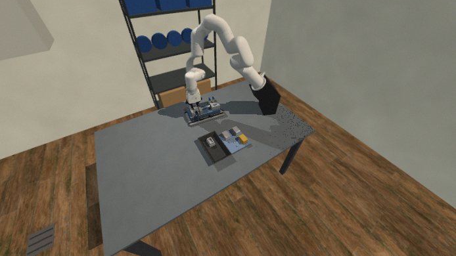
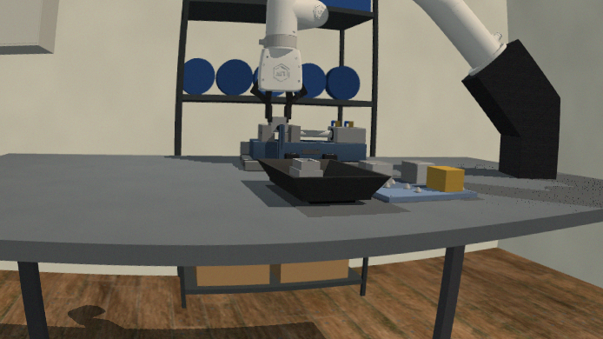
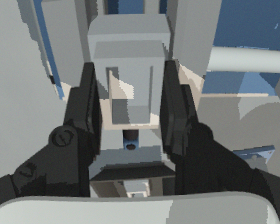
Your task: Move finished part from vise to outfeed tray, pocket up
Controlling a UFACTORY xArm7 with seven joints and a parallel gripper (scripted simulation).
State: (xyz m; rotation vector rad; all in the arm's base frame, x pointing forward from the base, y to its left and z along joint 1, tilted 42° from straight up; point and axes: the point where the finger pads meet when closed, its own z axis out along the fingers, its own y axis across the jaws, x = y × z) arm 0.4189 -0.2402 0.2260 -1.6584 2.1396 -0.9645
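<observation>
My gripper is now 8 cm above the blue vise, 6 cm past it and 3 cm to the right of it. The rest, counted from my hand: yellow block: 45 cm to the left, 10 cm below, 6 cm behind; then blue fixture plate: 39 cm to the left, 12 cm below, 3 cm behind.
</observation>
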